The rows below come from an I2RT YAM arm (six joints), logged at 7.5 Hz.
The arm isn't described. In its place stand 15 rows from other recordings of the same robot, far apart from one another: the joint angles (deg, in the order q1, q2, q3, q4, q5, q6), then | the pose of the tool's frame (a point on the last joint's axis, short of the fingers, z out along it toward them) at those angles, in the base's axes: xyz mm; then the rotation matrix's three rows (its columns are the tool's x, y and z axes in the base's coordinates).
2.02 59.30 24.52 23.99 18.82 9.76 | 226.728 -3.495 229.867; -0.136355 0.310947 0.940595; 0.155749 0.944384 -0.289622; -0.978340 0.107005 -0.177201
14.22 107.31 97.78 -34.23 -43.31 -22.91 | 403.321 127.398 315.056; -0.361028 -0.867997 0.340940; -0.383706 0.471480 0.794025; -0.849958 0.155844 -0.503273
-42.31 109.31 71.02 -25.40 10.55 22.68 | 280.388 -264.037 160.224; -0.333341 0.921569 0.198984; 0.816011 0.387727 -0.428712; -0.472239 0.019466 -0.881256
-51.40 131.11 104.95 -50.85 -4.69 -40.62 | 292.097 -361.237 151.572; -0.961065 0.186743 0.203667; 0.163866 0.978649 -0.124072; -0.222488 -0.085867 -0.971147
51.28 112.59 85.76 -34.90 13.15 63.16 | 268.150 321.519 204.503; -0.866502 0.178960 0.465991; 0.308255 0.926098 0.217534; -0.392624 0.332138 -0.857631
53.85 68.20 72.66 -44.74 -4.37 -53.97 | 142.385 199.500 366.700; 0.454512 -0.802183 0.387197; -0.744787 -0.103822 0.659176; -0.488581 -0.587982 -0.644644
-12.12 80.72 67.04 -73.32 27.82 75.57 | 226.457 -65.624 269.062; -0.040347 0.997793 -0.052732; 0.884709 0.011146 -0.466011; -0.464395 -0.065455 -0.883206
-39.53 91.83 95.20 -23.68 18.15 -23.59 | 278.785 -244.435 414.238; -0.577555 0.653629 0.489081; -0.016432 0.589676 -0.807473; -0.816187 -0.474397 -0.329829
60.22 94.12 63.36 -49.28 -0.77 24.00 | 148.160 259.875 195.130; -0.800353 -0.594915 0.074233; -0.579776 0.799550 0.156780; -0.152624 0.082441 -0.984840
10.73 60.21 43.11 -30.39 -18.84 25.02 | 207.548 51.030 248.536; -0.821503 -0.047626 0.568212; 0.251729 0.863849 0.436346; -0.511631 0.501495 -0.697665
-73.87 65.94 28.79 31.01 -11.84 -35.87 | 77.054 -240.146 242.791; -0.541776 0.698548 0.467449; -0.190891 0.439349 -0.877800; -0.818559 -0.564803 -0.104683
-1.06 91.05 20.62 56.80 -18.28 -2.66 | 268.364 6.203 141.304; -0.222028 -0.297835 0.928439; -0.039967 0.954185 0.296536; -0.974221 0.028733 -0.223759
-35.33 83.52 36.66 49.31 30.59 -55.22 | 239.220 -191.771 242.543; -0.729667 0.549214 0.407370; -0.349442 0.212590 -0.912522; -0.587773 -0.808189 0.036798
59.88 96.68 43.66 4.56 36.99 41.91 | 176.069 260.807 139.413; -0.607271 -0.114265 0.786235; 0.016447 0.987584 0.156231; -0.794324 0.107806 -0.597852
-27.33 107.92 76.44 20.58 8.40 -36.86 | 396.271 -210.647 267.272; -0.483302 0.364591 0.795922; -0.418218 0.702552 -0.575772; -0.769098 -0.611141 -0.187067
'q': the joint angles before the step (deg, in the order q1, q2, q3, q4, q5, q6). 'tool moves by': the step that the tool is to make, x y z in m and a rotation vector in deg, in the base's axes. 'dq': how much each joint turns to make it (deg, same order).
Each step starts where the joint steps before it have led.
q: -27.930 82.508 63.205 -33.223 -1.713 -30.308
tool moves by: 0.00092 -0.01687 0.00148 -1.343 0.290 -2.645
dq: -2.530 1.835 1.851 0.372 1.111 -0.711
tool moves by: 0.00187 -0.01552 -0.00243 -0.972 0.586 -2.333
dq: -2.097 2.183 1.444 0.747 1.041 -0.510
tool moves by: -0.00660 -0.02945 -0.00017 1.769 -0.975 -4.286
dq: -5.103 2.583 2.495 -0.126 -2.087 0.584
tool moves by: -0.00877 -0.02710 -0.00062 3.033 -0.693 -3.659
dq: -4.765 2.741 2.968 -1.606 -2.876 0.782
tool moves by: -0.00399 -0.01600 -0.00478 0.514 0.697 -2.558
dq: -2.338 2.113 1.353 -0.090 0.217 0.115
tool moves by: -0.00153 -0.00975 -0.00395 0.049 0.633 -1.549
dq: -1.229 1.503 0.854 0.171 0.525 0.022
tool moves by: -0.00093 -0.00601 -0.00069 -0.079 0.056 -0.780
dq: -0.759 0.806 0.731 0.091 0.090 -0.037
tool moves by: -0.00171 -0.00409 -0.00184 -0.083 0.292 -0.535
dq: -0.621 0.488 0.164 0.172 0.172 -0.226
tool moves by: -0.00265 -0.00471 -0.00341 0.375 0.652 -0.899
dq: -0.782 0.684 0.170 -0.205 0.257 -0.034
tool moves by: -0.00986 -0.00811 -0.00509 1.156 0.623 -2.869
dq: -1.979 0.465 -0.339 -0.429 0.253 0.901
